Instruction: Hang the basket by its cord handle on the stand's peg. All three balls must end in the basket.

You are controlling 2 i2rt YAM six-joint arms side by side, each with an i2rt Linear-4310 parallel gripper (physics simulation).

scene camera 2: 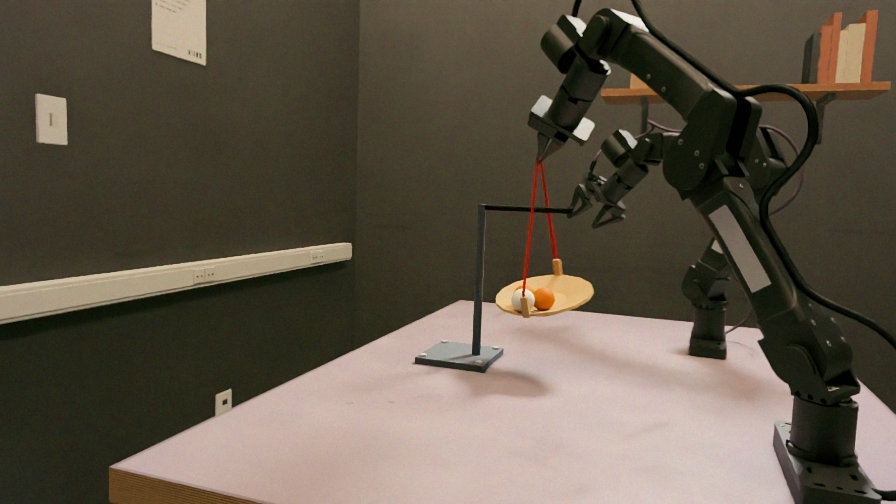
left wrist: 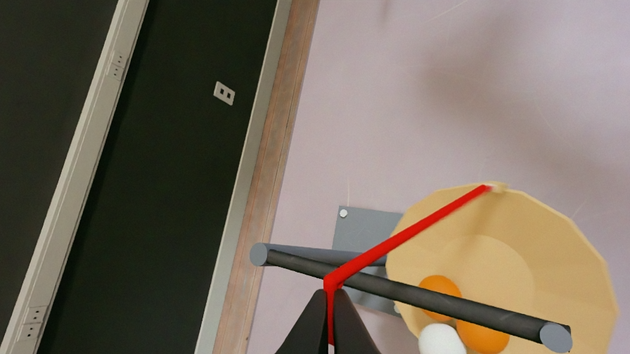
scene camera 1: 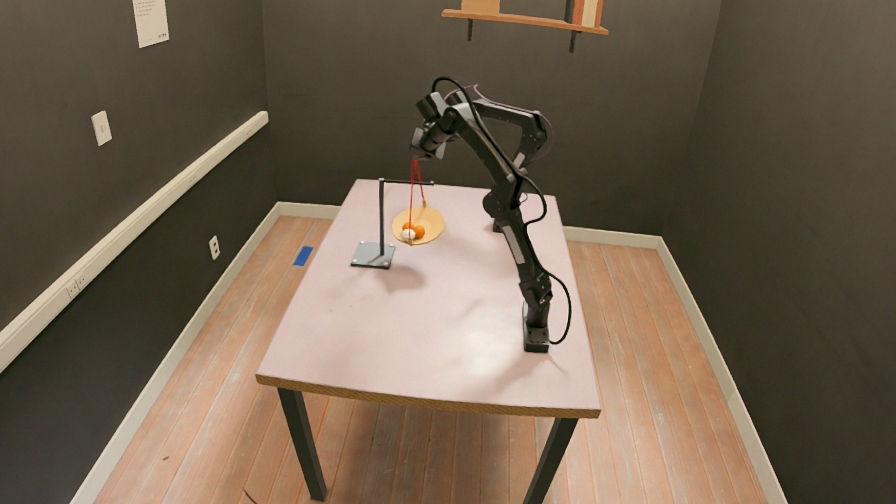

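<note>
My left gripper (scene camera 1: 414, 158) (scene camera 2: 539, 160) (left wrist: 331, 305) is shut on the basket's red cord handle (scene camera 2: 530, 231) (left wrist: 410, 232), above the peg (scene camera 1: 401, 181) (scene camera 2: 513, 208) (left wrist: 425, 297) of the dark stand (scene camera 1: 381, 219) (scene camera 2: 478, 282). The cord's two strands appear to pass on either side of the peg. The tan basket (scene camera 1: 433, 220) (scene camera 2: 573, 289) (left wrist: 555, 240) hangs tilted above the table. A white ball (scene camera 1: 408, 234) (scene camera 2: 519, 300) (left wrist: 441, 342) and two orange balls (scene camera 1: 419, 231) (scene camera 2: 543, 299) (left wrist: 439, 289) lie in it. My right gripper (scene camera 2: 585, 220) is open near the peg's free end in scene camera 2.
The stand's flat base (scene camera 1: 369, 255) (scene camera 2: 448, 356) (left wrist: 367, 227) rests on the pinkish table (scene camera 1: 401, 344) (scene camera 2: 375, 438). The left arm reaches over the table from its base (scene camera 1: 536, 338) (scene camera 2: 820, 463). The right arm's base (scene camera 2: 708, 347) stands at the back. A wall shelf (scene camera 1: 526, 20) (scene camera 2: 770, 92) is behind.
</note>
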